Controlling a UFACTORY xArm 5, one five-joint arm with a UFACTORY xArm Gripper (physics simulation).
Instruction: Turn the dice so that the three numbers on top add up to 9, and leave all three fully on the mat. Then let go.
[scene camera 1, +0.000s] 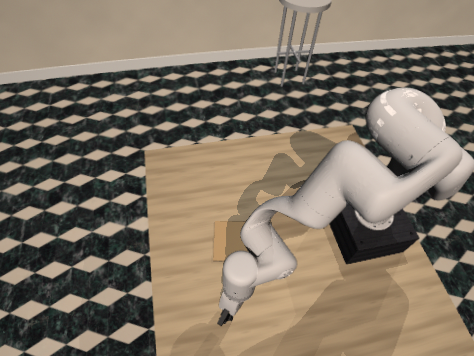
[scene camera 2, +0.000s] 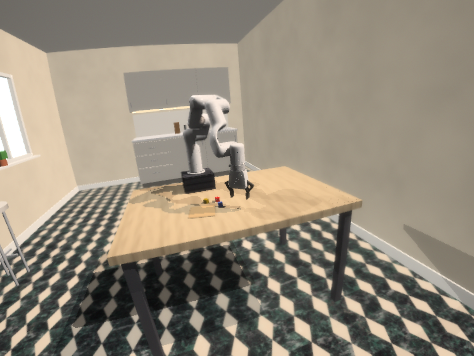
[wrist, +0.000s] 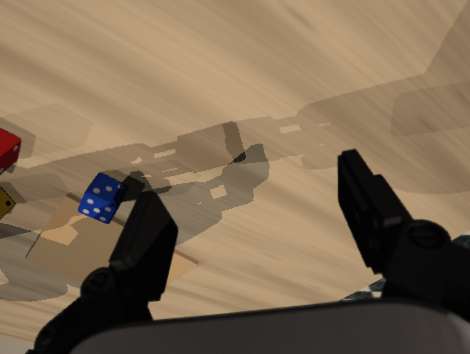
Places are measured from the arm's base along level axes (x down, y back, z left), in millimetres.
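Where they show: gripper, fingertip midpoint: (scene camera 2: 239, 197) (wrist: 247, 194); arm's base, link origin: (scene camera 2: 196, 172).
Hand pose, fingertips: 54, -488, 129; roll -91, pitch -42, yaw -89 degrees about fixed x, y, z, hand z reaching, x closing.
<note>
Things, the pixels of their top centre, and the offset from my fingertips, as dx, dy, dz. Level surfaces: height alone.
- blue die, top centre: (wrist: 96, 210) (scene camera 2: 220, 202) +32, +74, -92
- tan mat, top centre: (wrist: 107, 262) (scene camera 1: 235, 240) (scene camera 2: 202, 210) +53, +60, -203
- red die, top centre: (scene camera 2: 217, 197) +32, +156, -85
- yellow die, top centre: (scene camera 2: 205, 199) +32, +168, -152
- wooden table, surface height: dx +57
My gripper (scene camera 1: 225, 318) (scene camera 2: 239, 197) (wrist: 247, 194) is open and empty, above the table to one side of the dice. A blue die (scene camera 2: 220, 204) (wrist: 103, 197) is at the edge of the tan mat (scene camera 1: 219, 242) (scene camera 2: 201, 214) (wrist: 90, 250); whether it overlaps the mat is unclear. Its two visible faces show white pips in the wrist view. A red die (scene camera 2: 217, 199) (wrist: 7, 150) and a yellow die (scene camera 2: 206, 201) (wrist: 5, 204) sit off the mat, on its robot-base side. They are cut off at the wrist view's left edge. The arm hides the dice in scene camera 1.
The wooden table (scene camera 1: 185, 190) (scene camera 2: 285, 200) carries the black robot base (scene camera 1: 375, 242) (scene camera 2: 198, 181). The arm's shadows fall across the table and part of the mat. A stool (scene camera 1: 306, 5) stands on the floor beyond the table.
</note>
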